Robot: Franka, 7 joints.
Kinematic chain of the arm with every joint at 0, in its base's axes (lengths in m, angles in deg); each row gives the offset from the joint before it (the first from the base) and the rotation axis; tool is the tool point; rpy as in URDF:
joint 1: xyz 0 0 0.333 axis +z
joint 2: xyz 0 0 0 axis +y
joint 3: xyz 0 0 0.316 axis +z
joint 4: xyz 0.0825 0 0 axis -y
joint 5: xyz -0.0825 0 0.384 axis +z
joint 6: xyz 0 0 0 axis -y
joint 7: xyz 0.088 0 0 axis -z
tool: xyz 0 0 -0.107 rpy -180 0 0
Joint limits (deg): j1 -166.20..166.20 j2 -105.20..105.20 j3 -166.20..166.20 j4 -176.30..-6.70 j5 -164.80..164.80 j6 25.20..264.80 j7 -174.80..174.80
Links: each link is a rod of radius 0.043 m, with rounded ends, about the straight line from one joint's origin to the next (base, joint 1, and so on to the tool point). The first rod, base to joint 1, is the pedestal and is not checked.
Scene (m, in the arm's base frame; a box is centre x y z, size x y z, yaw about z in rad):
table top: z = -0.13
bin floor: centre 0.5 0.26 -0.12 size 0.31 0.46 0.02 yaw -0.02
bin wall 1: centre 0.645 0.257 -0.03 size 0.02 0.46 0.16 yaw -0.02
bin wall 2: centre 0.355 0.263 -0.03 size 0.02 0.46 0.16 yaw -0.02
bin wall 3: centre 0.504 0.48 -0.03 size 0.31 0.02 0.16 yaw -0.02
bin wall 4: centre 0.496 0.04 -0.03 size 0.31 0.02 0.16 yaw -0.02
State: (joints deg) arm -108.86 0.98 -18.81 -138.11 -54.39 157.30 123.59
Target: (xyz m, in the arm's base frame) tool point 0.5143 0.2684 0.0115
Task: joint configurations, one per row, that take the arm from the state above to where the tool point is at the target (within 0.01 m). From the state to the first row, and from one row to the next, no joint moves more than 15 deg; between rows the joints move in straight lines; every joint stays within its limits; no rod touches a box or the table.
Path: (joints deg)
1: -94.45 7.08 -8.08 -135.58 -54.61 158.88 123.59
2: -80.04 13.18 2.64 -133.06 -54.83 160.45 123.59
3: -65.63 19.28 13.37 -130.53 -55.05 162.03 123.59
4: -51.22 25.38 24.09 -128.00 -55.27 163.60 123.59
5: -36.81 31.48 34.82 -125.48 -55.49 165.18 123.59
6: -22.40 37.58 45.54 -122.95 -55.71 166.76 123.59
7: -17.66 51.46 40.11 -115.34 -53.97 164.03 123.59
8: -12.92 65.34 34.67 -107.72 -52.22 161.31 123.59

